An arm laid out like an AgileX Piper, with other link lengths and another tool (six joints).
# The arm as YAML. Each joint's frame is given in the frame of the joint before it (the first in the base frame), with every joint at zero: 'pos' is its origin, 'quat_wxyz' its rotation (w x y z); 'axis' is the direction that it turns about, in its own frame. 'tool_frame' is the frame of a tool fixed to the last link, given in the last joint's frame.
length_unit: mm
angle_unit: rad
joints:
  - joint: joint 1
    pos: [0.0, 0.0, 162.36]
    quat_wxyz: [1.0, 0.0, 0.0, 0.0]
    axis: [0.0, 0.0, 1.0]
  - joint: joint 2
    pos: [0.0, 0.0, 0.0]
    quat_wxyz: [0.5, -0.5, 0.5, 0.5]
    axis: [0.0, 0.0, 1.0]
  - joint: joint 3
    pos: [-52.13, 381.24, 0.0]
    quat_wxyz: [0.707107, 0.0, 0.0, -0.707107]
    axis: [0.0, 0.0, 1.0]
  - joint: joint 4
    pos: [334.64, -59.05, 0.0]
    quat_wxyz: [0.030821, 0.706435, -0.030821, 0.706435]
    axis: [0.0, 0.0, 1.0]
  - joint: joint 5
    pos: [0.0, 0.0, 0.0]
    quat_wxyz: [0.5, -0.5, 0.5, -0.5]
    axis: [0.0, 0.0, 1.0]
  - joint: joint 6
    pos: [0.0, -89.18, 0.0]
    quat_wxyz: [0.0, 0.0, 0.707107, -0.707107]
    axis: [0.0, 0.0, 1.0]
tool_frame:
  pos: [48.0, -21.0, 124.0]
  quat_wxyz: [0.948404, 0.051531, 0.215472, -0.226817]
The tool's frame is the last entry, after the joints.
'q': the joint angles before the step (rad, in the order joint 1, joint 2, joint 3, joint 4, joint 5, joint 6). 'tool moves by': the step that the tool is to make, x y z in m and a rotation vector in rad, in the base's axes. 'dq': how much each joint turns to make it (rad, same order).
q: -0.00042, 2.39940, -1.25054, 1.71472, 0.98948, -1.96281
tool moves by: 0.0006, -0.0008, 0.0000, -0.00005, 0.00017, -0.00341
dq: -0.00091, -0.00012, 0.00019, 0.00221, -0.00126, -0.00009
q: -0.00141, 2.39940, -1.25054, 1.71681, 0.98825, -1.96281
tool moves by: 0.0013, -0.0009, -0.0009, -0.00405, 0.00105, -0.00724
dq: -0.00001, 0.00000, 0.00013, 0.00443, -0.00712, -0.00016
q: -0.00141, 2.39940, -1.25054, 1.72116, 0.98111, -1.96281
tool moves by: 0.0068, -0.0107, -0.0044, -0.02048, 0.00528, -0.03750
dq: -0.01158, 0.00007, -0.00015, 0.01236, -0.03099, 0.00048
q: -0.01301, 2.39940, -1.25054, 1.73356, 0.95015, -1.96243
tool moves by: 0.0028, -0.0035, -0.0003, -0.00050, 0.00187, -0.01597
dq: -0.00345, -0.00004, 0.00012, 0.01021, -0.00677, 0.00081
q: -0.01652, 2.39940, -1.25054, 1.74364, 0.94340, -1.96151
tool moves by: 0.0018, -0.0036, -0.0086, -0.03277, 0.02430, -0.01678
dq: 0.00000, -0.00006, -0.00012, -0.01475, -0.04057, 0.02193
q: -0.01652, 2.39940, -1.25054, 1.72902, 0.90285, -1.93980
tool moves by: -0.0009, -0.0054, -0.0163, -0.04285, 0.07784, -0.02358
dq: 0.00007, 0.00013, -0.00011, -0.05965, -0.05957, 0.09143
